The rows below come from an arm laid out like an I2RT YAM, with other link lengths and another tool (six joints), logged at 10 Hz.
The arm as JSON. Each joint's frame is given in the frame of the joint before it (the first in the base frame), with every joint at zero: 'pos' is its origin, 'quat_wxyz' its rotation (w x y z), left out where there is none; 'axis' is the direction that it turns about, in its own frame. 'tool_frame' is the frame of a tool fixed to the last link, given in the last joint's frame.
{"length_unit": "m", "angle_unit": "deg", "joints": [
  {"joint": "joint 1", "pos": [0.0, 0.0, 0.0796], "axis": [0.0, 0.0, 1.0]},
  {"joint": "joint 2", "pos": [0.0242, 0.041, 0.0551], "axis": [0.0, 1.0, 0.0]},
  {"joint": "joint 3", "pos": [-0.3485, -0.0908, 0.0], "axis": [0.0, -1.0, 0.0]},
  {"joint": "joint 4", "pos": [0.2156, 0.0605, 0.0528], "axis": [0.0, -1.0, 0.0]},
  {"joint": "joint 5", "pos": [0.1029, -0.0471, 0.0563], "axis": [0.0, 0.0, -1.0]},
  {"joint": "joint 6", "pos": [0.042, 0.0, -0.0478], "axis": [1.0, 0.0, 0.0]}
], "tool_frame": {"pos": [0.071, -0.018, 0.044], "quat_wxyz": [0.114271, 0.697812, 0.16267, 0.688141]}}
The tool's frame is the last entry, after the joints.
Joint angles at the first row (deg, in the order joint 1, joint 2, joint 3, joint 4, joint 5, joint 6):
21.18, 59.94, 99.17, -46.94, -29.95, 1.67
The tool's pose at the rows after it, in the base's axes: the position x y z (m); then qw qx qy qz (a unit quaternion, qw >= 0):
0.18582 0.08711 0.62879 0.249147 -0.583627 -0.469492 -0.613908
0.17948 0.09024 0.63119 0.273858 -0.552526 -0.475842 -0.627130
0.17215 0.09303 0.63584 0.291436 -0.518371 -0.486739 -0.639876
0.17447 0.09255 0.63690 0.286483 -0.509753 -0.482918 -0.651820
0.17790 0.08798 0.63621 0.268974 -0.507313 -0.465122 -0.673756
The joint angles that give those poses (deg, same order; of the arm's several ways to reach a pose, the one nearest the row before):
21.18, 59.68, 94.86, -42.38, -35.65, 1.23
21.18, 58.19, 90.64, -35.61, -39.28, 3.25
21.18, 57.13, 87.46, -29.46, -42.71, 4.48
21.09, 56.87, 85.44, -25.67, -42.28, 4.92
21.18, 55.90, 82.02, -20.40, -39.21, 5.71

